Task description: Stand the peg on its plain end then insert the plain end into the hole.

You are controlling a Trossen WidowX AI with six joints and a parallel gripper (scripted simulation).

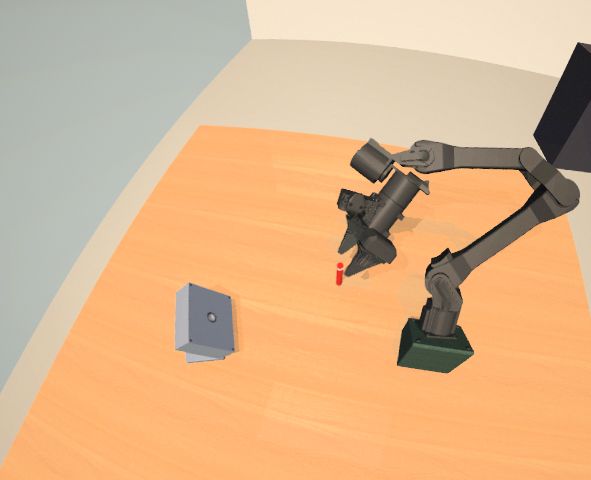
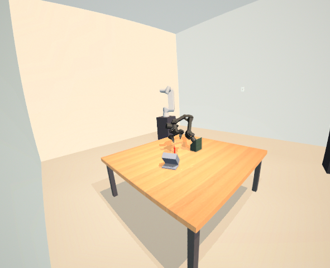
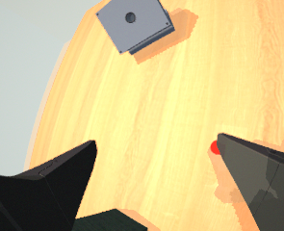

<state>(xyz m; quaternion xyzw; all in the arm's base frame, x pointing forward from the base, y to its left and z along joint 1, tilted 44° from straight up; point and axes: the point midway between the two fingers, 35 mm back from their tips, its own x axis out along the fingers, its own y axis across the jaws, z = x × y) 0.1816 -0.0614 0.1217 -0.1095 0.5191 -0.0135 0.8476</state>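
Right now my gripper tip is 30 mm to the left of the red peg and 80 mm above it. From my gripper tip the other things lie so: grey sloped panel: 270 mm ahead, 120 mm to the left, 70 mm below.
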